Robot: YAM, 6 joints.
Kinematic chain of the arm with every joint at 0, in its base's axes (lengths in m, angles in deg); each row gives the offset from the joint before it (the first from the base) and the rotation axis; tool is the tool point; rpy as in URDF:
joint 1: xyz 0 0 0.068 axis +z
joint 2: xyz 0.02 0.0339 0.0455 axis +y
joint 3: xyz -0.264 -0.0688 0 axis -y
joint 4: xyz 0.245 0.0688 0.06 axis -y
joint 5: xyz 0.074 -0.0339 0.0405 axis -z
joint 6: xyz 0.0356 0 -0.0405 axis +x
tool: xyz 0 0 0 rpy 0 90 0
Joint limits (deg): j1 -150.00..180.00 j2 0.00..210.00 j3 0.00..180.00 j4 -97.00..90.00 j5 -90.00..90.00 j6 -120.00..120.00
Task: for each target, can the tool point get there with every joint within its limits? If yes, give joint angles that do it. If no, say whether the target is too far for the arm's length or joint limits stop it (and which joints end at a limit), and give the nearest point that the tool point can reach.
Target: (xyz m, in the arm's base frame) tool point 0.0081 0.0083 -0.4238
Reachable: no: joint limits stop it (at a limit: joint 2) | nearest point 0.0461 0.0472 -0.3308 | short by 0.108 m
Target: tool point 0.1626 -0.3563 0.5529
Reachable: yes | joints 112.93 34.07 152.81 -16.74 17.84 20.31
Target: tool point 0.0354 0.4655 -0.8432
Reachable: no: too far | nearest point 0.0259 0.3402 -0.3683 | short by 0.491 m
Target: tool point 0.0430 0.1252 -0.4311
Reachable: no: joint limits stop it (at a limit: joint 2) | nearest point 0.0489 0.1423 -0.3668 | short by 0.067 m
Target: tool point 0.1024 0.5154 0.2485
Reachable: yes | joints 81.43 136.03 98.42 70.13 43.34 -66.81
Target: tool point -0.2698 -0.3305 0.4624
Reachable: yes | joints 48.11 15.96 138.86 -27.98 33.82 56.74
